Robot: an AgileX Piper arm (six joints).
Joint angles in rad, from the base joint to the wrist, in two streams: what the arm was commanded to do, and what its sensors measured. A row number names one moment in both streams.
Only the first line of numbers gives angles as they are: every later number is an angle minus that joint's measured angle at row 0.
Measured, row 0:
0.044 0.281 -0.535 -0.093 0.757 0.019
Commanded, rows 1 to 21:
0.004 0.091 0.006 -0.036 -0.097 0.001
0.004 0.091 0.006 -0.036 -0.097 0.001
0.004 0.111 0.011 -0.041 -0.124 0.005
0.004 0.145 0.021 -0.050 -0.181 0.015
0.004 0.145 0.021 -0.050 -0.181 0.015
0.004 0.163 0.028 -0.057 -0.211 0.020
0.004 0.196 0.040 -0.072 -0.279 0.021
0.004 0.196 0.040 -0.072 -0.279 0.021
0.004 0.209 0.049 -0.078 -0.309 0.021
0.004 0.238 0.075 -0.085 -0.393 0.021
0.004 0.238 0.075 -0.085 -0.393 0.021
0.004 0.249 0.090 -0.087 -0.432 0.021
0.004 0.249 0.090 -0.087 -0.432 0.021
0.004 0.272 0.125 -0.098 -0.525 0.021
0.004 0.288 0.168 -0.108 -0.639 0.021
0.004 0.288 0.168 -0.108 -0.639 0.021
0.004 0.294 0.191 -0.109 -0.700 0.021
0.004 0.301 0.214 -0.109 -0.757 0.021
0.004 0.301 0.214 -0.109 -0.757 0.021
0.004 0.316 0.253 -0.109 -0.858 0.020
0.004 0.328 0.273 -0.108 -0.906 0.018
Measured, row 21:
0.000 0.316 0.244 -0.096 -0.793 0.019
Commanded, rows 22 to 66:
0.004 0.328 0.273 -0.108 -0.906 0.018
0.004 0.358 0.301 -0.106 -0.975 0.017
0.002 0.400 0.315 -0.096 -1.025 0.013
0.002 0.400 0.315 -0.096 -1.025 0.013
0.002 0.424 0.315 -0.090 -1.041 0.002
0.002 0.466 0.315 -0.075 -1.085 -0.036
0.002 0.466 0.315 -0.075 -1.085 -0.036
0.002 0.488 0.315 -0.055 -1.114 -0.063
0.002 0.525 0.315 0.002 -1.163 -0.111
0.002 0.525 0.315 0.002 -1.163 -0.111
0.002 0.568 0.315 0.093 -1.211 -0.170
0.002 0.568 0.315 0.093 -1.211 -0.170
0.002 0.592 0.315 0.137 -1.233 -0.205
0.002 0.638 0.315 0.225 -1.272 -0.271
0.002 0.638 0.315 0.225 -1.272 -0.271
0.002 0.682 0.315 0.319 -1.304 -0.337
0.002 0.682 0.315 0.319 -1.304 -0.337
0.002 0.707 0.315 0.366 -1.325 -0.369
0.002 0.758 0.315 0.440 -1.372 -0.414
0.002 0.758 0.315 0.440 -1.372 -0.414
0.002 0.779 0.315 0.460 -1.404 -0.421
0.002 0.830 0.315 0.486 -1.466 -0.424
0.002 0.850 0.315 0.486 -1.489 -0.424
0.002 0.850 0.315 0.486 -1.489 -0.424
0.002 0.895 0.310 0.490 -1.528 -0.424
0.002 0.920 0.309 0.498 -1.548 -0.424
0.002 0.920 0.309 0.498 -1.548 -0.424
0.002 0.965 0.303 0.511 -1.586 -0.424
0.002 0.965 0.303 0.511 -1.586 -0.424
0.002 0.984 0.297 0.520 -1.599 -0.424
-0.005 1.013 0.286 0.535 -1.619 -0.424
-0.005 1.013 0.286 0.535 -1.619 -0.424
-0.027 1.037 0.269 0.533 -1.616 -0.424
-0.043 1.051 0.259 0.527 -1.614 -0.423
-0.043 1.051 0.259 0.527 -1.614 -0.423
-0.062 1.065 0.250 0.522 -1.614 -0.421
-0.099 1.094 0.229 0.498 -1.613 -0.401
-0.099 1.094 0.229 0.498 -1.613 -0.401
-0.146 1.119 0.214 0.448 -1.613 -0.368
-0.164 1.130 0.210 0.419 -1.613 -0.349
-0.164 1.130 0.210 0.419 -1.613 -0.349
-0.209 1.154 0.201 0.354 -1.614 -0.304
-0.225 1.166 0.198 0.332 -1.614 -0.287
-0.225 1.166 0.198 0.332 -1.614 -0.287
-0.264 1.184 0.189 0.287 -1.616 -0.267
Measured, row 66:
-0.215 1.164 0.207 0.363 -1.600 -0.310
